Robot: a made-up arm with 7 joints. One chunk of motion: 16 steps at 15 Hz.
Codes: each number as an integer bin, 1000 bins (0 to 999) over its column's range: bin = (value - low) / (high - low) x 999, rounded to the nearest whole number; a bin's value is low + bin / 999 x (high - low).
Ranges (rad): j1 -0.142..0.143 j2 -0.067..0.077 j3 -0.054..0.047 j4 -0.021..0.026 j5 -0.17..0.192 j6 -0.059..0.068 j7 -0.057..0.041
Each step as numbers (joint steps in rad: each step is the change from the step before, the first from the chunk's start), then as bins.
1 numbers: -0.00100 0.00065 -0.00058 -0.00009 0.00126 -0.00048 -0.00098
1 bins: 494 469 528 444 473 460 571
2 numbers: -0.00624 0.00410 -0.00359 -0.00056 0.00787 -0.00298 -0.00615
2 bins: 476 493 499 434 491 441 518
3 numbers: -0.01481 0.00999 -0.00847 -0.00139 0.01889 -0.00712 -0.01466
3 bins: 446 534 450 417 521 408 432
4 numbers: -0.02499 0.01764 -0.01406 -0.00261 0.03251 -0.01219 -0.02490
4 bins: 410 587 395 391 559 368 327
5 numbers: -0.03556 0.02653 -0.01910 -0.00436 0.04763 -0.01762 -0.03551
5 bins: 373 649 345 354 601 326 219
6 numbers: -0.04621 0.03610 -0.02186 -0.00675 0.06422 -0.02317 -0.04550
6 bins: 336 715 318 303 646 282 117
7 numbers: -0.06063 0.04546 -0.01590 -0.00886 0.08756 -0.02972 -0.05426
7 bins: 285 780 377 258 711 230 28
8 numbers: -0.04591 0.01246 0.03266 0.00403 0.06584 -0.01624 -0.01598
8 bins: 337 551 857 532 651 336 418
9 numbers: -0.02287 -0.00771 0.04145 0.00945 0.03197 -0.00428 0.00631
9 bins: 418 411 944 647 557 430 645
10 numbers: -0.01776 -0.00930 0.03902 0.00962 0.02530 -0.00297 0.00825
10 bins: 435 400 920 651 539 441 665
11 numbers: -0.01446 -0.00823 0.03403 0.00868 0.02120 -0.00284 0.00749
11 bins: 447 408 871 631 528 442 657
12 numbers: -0.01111 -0.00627 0.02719 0.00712 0.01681 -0.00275 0.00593
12 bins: 459 421 803 598 516 442 642
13 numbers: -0.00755 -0.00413 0.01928 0.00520 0.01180 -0.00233 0.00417
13 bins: 471 436 725 557 502 446 624
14 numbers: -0.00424 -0.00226 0.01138 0.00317 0.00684 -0.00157 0.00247
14 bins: 483 449 647 514 488 452 606
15 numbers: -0.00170 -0.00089 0.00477 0.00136 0.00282 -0.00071 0.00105
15 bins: 492 459 581 475 477 459 592
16 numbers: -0.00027 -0.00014 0.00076 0.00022 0.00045 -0.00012 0.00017
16 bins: 497 464 542 451 470 463 583
